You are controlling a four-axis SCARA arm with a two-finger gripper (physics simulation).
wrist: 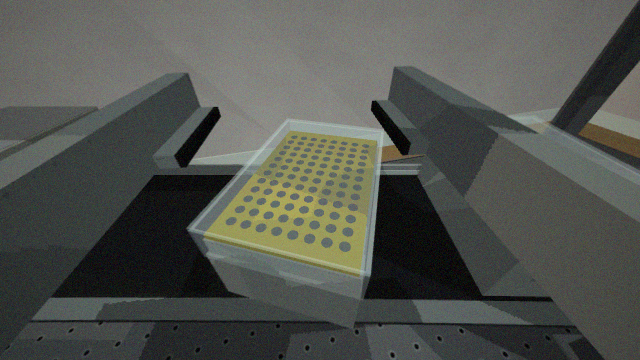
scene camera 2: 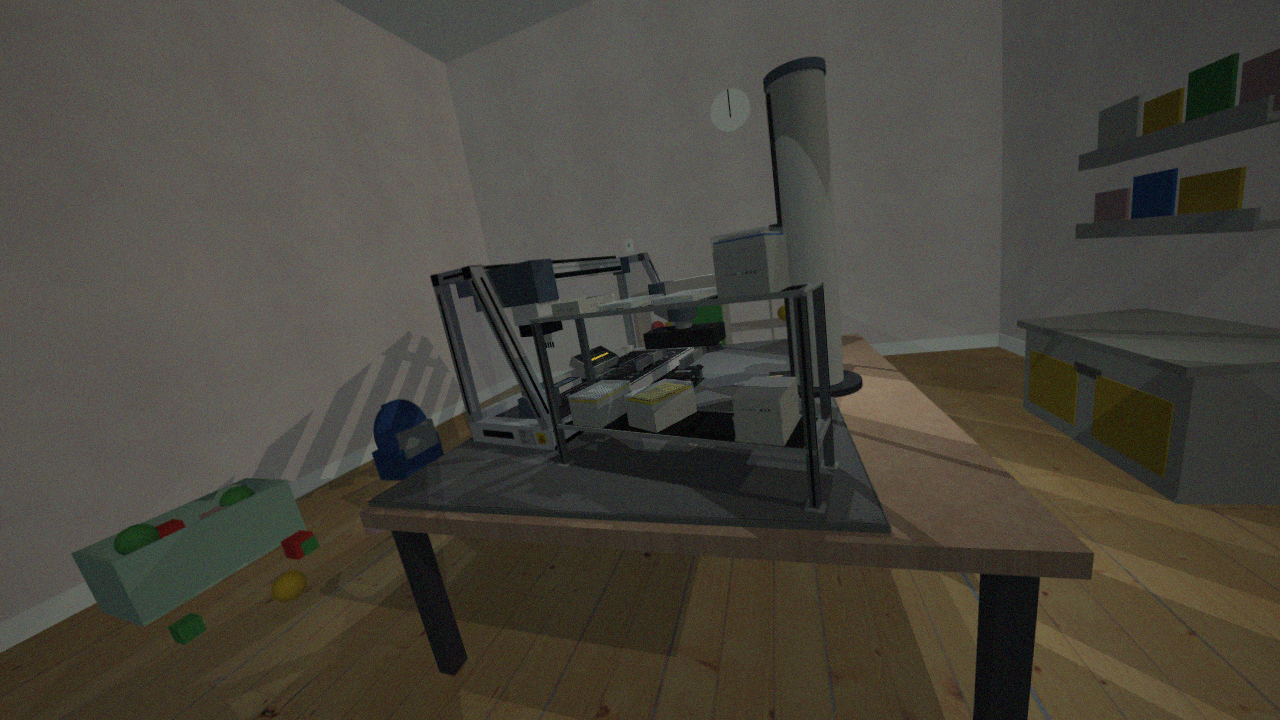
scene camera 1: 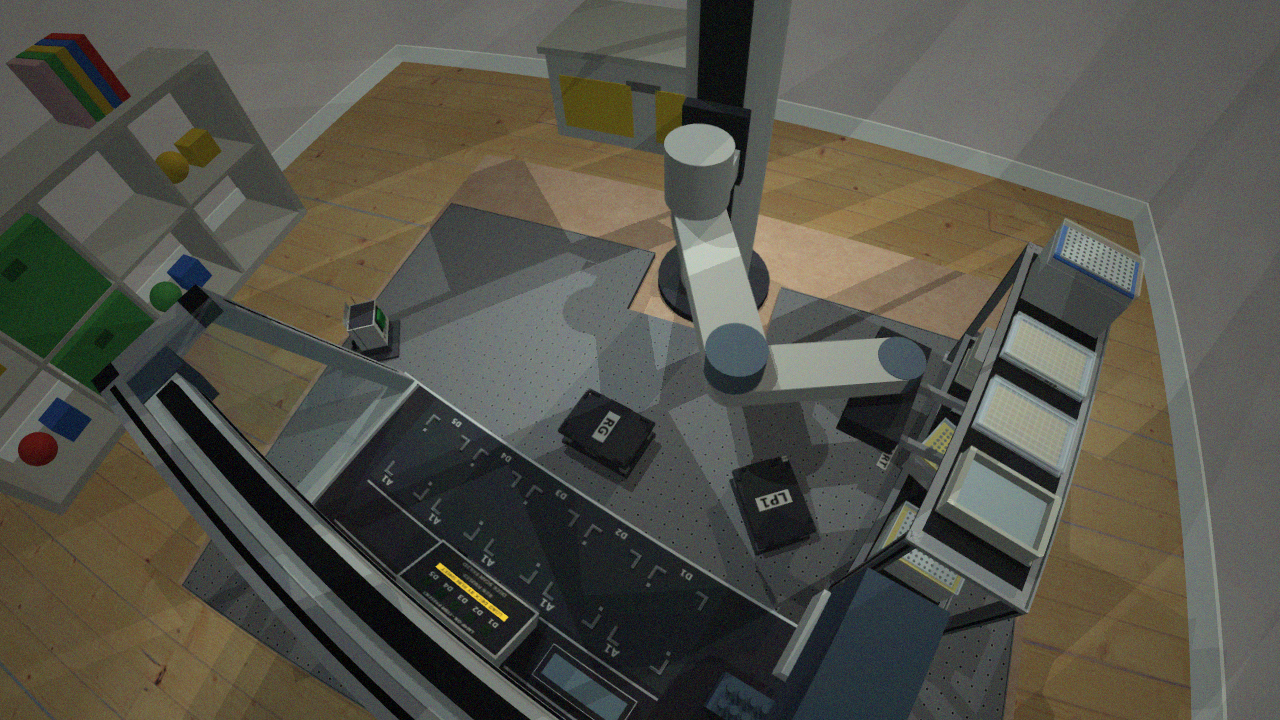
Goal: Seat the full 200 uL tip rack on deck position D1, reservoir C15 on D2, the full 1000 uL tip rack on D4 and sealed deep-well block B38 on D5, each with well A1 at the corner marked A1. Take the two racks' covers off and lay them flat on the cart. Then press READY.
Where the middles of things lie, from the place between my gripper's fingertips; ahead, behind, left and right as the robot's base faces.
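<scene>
There is the reservoir (scene camera 1: 997, 504), and measured from my hand it sits 20 mm to the right and 160 mm ahead, and 150 mm above.
</scene>
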